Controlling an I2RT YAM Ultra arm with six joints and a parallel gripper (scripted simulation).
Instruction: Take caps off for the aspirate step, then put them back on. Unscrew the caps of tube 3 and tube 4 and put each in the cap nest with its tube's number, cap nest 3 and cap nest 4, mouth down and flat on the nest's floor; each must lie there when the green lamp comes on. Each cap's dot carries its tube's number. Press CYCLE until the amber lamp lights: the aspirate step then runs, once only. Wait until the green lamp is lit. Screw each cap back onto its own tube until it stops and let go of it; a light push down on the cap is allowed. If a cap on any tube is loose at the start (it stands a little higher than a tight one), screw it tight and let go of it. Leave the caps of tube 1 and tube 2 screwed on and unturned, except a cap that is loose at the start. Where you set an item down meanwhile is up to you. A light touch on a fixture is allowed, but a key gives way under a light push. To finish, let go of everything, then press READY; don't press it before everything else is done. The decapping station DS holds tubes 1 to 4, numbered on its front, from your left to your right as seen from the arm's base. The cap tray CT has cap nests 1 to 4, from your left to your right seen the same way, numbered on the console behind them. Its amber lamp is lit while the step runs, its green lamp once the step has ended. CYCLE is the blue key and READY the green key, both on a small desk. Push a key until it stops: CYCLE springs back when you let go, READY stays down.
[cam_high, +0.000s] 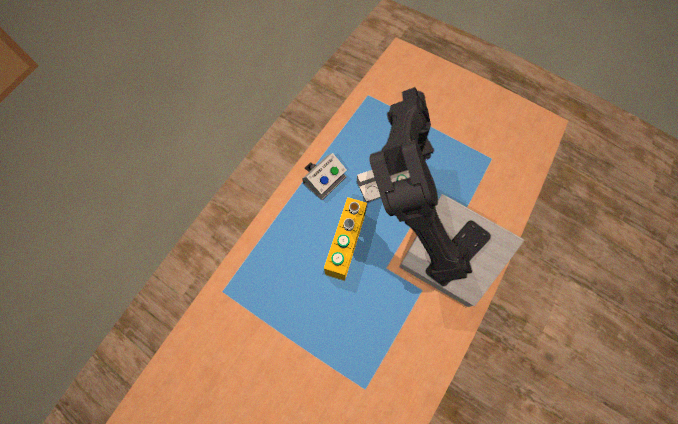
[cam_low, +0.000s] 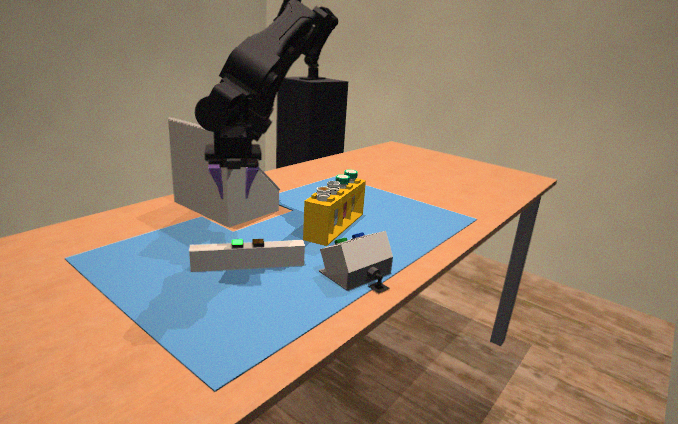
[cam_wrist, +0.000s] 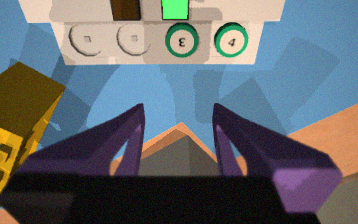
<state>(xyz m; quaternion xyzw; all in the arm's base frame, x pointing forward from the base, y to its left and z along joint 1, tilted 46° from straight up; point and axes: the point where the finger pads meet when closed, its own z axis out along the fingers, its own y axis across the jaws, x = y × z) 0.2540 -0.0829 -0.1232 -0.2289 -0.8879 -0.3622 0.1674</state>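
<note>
Now: hand 10 mm short of the cap 3, 10 mm to the left of it and 120 mm above it. Round my hand: green key: 180 mm ahead, 120 mm to the left, 70 mm below; then cap 4: 20 mm behind, 50 mm to the right, 120 mm below; then blue key: 190 mm ahead, 160 mm to the left, 70 mm below.
</note>
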